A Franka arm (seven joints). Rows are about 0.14 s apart.
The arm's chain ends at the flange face. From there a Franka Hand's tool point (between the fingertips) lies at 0.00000 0.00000 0.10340 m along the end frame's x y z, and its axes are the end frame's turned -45 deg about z.
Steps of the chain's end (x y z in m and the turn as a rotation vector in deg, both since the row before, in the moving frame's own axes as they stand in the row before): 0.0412, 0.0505, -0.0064, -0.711, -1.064, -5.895; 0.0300, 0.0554, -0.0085, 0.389, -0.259, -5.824; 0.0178, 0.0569, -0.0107, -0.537, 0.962, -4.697; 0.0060, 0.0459, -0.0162, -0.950, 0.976, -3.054
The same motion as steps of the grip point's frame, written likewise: -0.0089, 0.0645, -0.0064, 0.250, -1.255, -5.895; -0.0178, 0.0596, -0.0085, 0.458, 0.092, -5.824; -0.0270, 0.0547, -0.0107, -1.060, 0.301, -4.697; -0.0281, 0.0392, -0.0162, -1.362, 0.018, -3.054
